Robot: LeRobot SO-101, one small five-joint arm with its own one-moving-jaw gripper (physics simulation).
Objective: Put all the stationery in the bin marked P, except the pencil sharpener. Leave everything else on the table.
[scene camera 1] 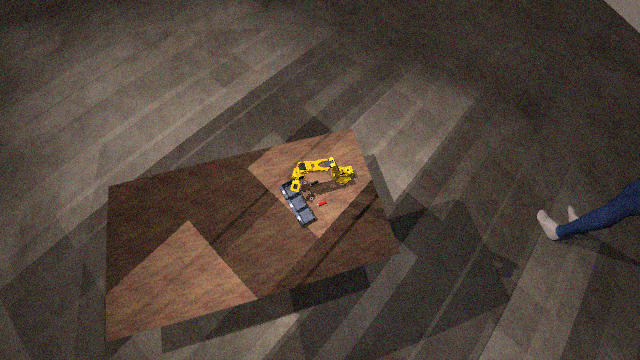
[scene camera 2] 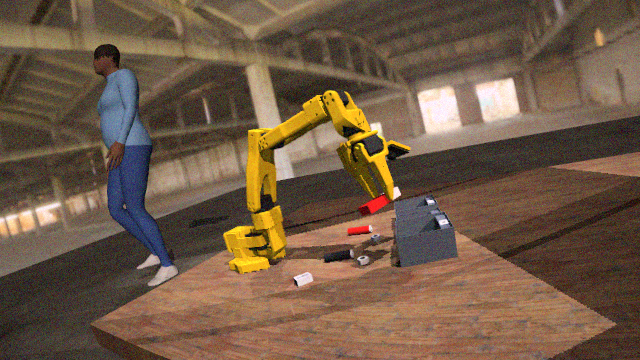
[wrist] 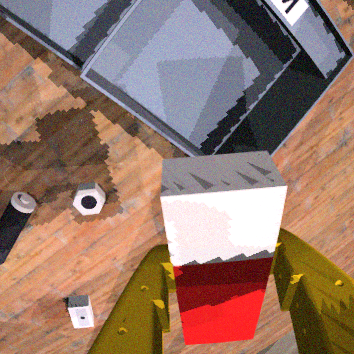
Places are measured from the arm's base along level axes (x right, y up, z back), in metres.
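Pixels of known places: hand, tool point: (scene camera 2: 378, 199) (wrist: 173, 261); arm's base, link origin: (scene camera 1: 338, 176) (scene camera 2: 266, 262).
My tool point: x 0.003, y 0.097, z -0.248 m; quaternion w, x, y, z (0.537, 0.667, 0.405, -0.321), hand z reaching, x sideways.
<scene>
For each thing: its top centre in the pictures, then the offset to it from my tool point. "spot": a spot on its surface instead.
- eraser, top centre: (wrist: 237, 308) (scene camera 2: 378, 192) dy +0.012, dx +0.013, dz -0.006 m
- bin, surface spot: (wrist: 200, 65) spot: dy -0.090, dx -0.012, dz -0.050 m
- bin's label, surface spot: (wrist: 291, 7) spot: dy -0.055, dx -0.019, dz -0.088 m
- sharpener, top centre: (wrist: 80, 317) (scene camera 2: 302, 276) dy -0.086, dx +0.077, dz +0.114 m
- red cylinder, top centre: (scene camera 2: 359, 227) (scene camera 1: 321, 203) dy -0.083, dx -0.135, dz +0.101 m
- black cylinder, top centre: (wrist: 4, 236) (scene camera 2: 338, 251) dy -0.083, dx -0.007, dz +0.091 m
- hex nut, top centre: (wrist: 88, 201) (scene camera 2: 362, 257) dy -0.089, dx +0.010, dz +0.042 m
- small grey part, top centre: (scene camera 2: 375, 235) dy -0.089, dx -0.090, dz +0.053 m
My gripper (wrist: 223, 240) (scene camera 2: 384, 195) is shut on a red and white block, seemingly an eraser (wrist: 220, 310) (scene camera 2: 373, 205). It holds the block above the table, with its white end towards the row of three grey bins (scene camera 2: 425, 247). In the wrist view the white end overlaps the near rim of one bin (wrist: 200, 65). That bin's label (wrist: 291, 7) is partly cut off and looks like M or W. I cannot make out a P label. A small white block with a dark dot, seemingly the sharpener (wrist: 81, 313) (scene camera 2: 303, 279), lies on the table.
A red cylinder (scene camera 1: 322, 203) (scene camera 2: 359, 230), a black cylinder (wrist: 12, 225) (scene camera 2: 338, 256), a hex nut (wrist: 89, 200) (scene camera 2: 363, 260) and another small grey part (scene camera 2: 375, 238) lie between the arm's base and the bins. A person (scene camera 2: 125, 120) stands beyond the table.
</scene>
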